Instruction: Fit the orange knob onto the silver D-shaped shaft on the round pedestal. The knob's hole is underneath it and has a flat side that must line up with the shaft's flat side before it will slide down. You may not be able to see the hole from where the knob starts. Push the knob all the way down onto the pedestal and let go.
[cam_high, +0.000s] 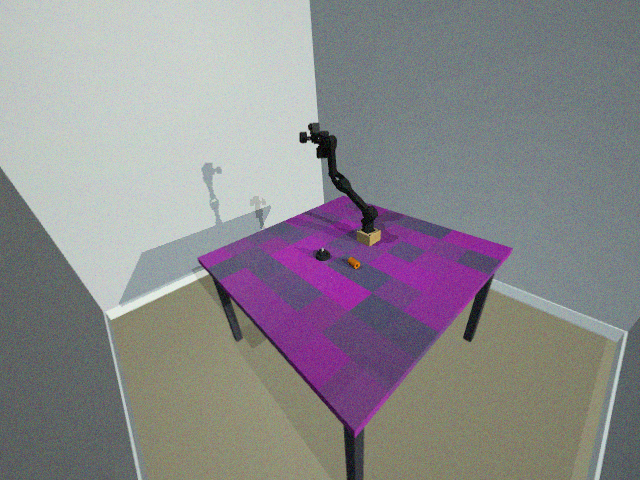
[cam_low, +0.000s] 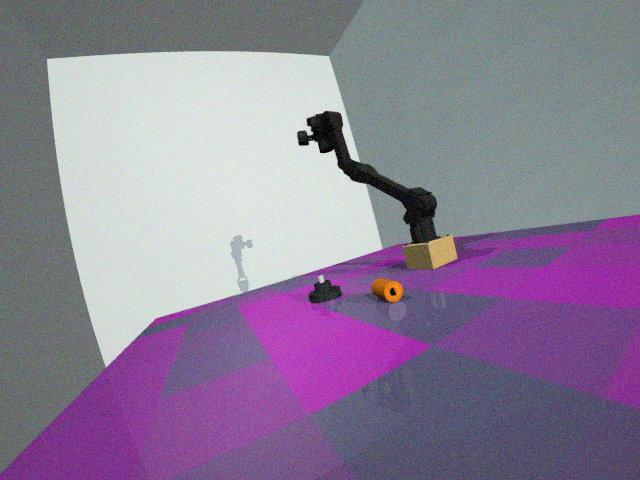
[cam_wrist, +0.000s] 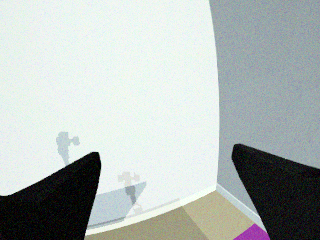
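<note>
My gripper tip is now 64 cm to the right of the orange knob, 57 cm above it and 17 cm short of it. Round my gripper tip: round pedestal 56 cm below, 47 cm to the left, 26 cm ahead.
</note>
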